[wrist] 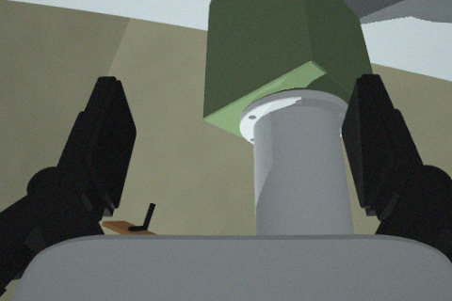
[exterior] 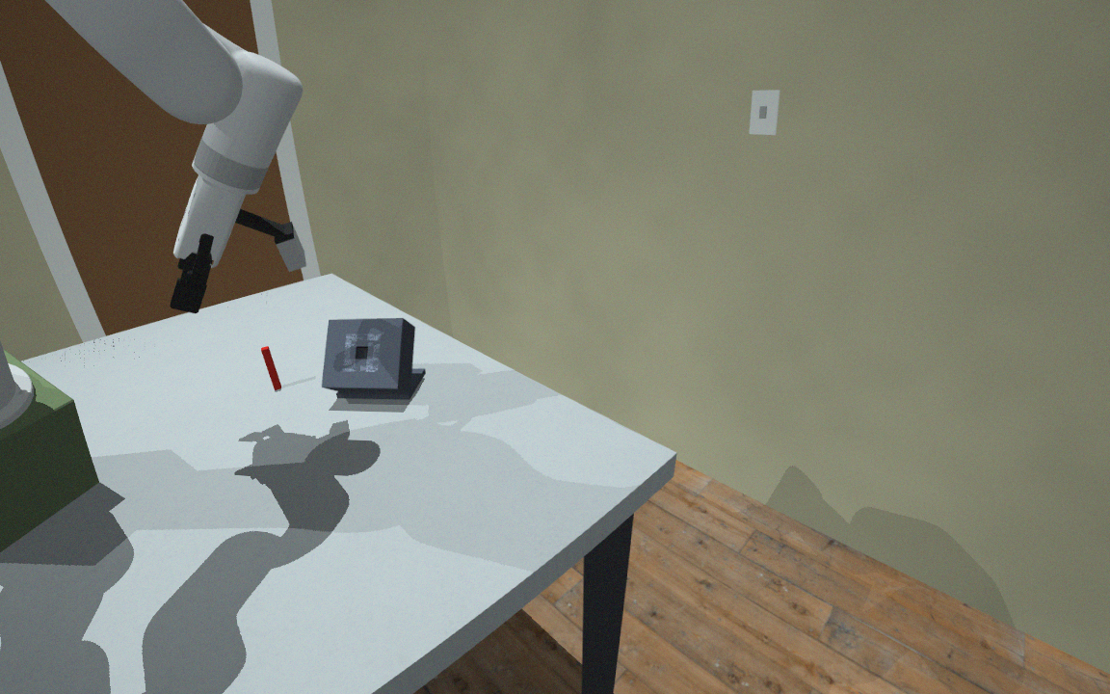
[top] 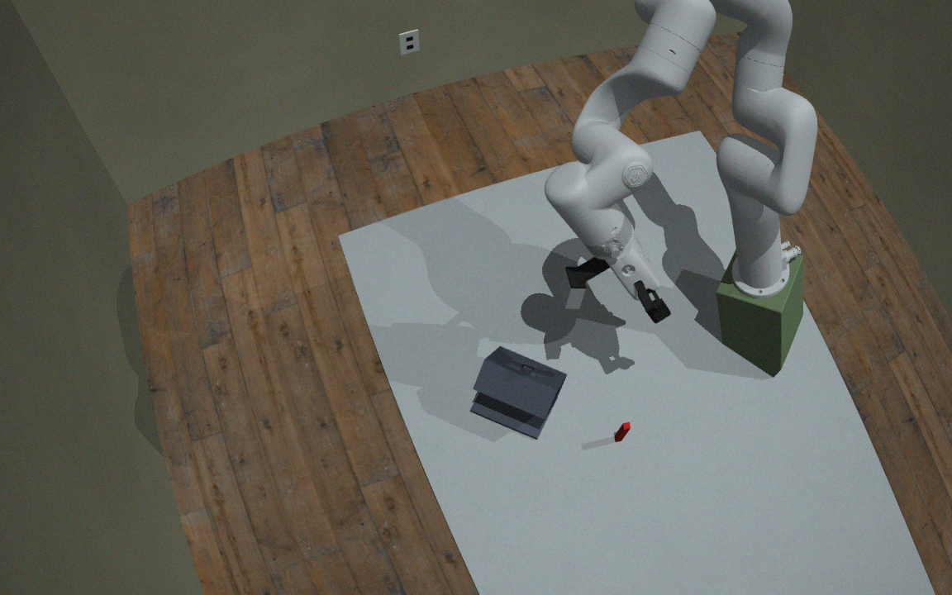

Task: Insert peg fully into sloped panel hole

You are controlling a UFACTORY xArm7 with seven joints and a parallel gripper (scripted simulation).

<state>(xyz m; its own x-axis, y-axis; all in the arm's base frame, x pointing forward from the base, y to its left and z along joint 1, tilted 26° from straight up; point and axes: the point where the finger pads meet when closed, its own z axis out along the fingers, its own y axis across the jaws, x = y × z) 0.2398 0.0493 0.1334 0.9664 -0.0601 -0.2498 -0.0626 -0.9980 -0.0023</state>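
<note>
Right now my hand is 70 mm short of the red peg, 150 mm to the right of it and 210 mm above it.
</note>
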